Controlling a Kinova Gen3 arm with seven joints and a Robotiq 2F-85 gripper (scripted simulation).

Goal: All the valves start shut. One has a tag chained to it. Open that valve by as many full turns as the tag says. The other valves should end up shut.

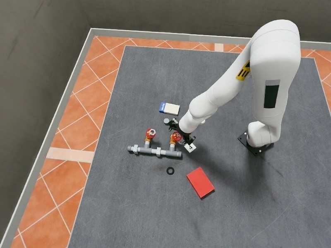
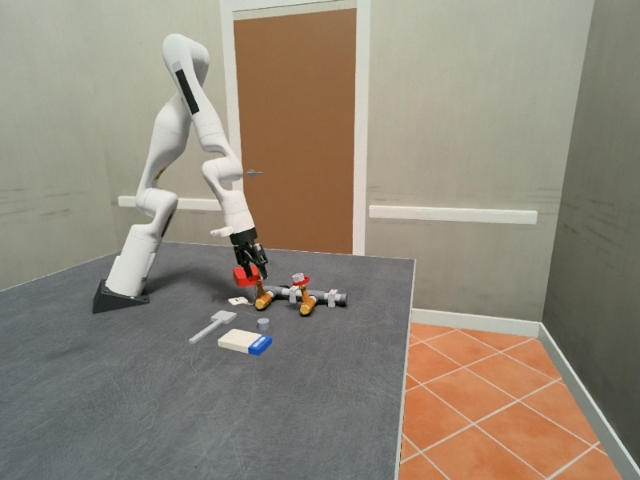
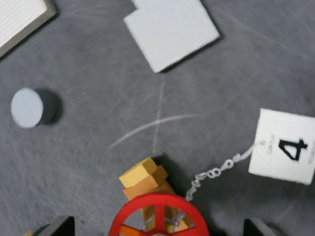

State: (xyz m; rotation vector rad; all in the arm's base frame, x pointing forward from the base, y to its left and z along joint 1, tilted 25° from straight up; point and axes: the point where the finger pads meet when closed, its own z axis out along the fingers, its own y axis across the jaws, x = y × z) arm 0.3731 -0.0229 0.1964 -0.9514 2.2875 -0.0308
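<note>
The white tag lies 90 mm below my hand, 70 mm behind it and 20 mm to the left of it. From my hand the other things lie so: grey paddle: 130 mm to the right, 90 mm below, 60 mm behind; blue box: 210 mm to the right, 80 mm below, 50 mm ahead; red block: 200 mm to the left, 120 mm behind, 80 mm below.
</note>
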